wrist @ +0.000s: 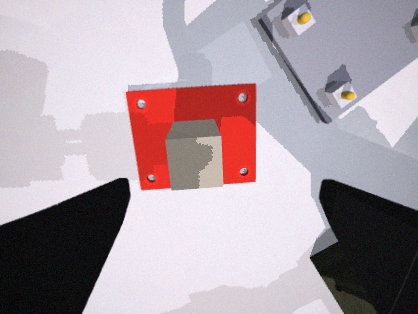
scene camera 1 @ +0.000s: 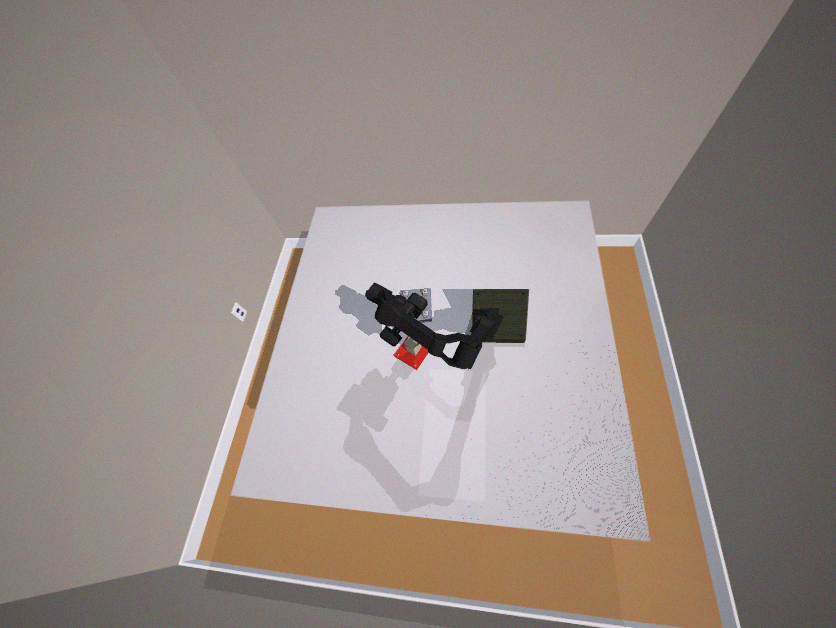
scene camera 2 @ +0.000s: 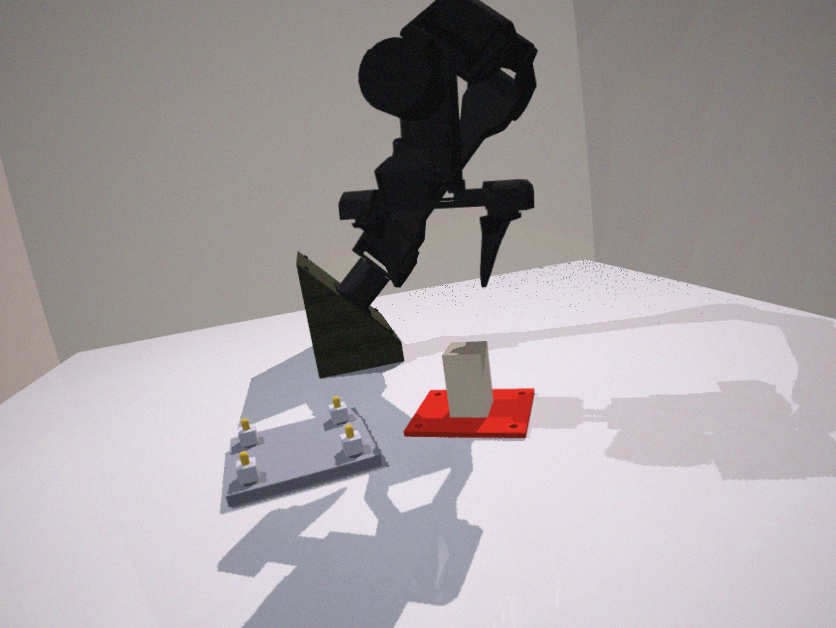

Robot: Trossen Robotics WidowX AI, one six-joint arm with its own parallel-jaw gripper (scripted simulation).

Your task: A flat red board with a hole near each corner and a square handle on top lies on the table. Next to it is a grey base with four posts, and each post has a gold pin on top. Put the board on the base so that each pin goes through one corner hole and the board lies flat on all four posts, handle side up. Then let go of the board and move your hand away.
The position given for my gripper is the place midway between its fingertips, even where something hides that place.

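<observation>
There's a grey base (scene camera 2: pixel 293 456) here, and the wrist view shows that base too (the base (wrist: pixel 367 50)). My gripper (scene camera 2: pixel 439 286) is open and holding nothing, and you'd find the gripper (wrist: pixel 225 188) in the other picture as well.
</observation>
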